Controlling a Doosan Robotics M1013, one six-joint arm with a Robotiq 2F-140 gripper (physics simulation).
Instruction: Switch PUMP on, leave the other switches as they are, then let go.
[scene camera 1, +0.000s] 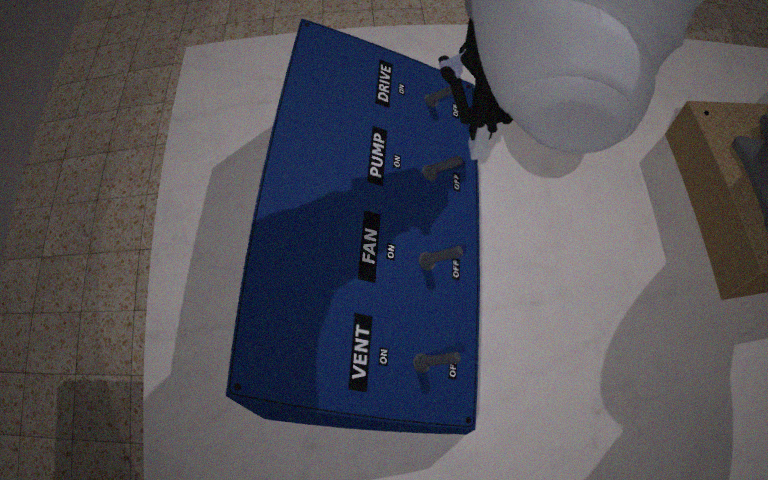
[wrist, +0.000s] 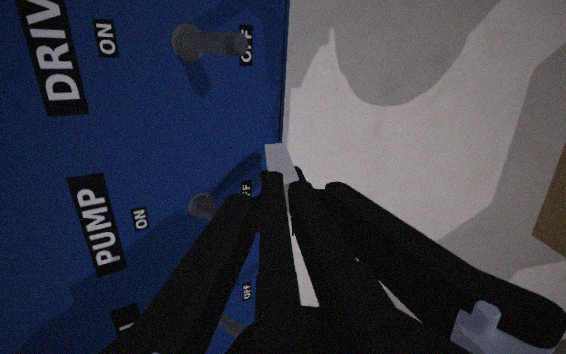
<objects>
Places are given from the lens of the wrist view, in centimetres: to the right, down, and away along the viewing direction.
my gripper (wrist: 275, 160): -1, -1, 21
drive lever (wrist: 222, 43): -3, -7, 14
</objects>
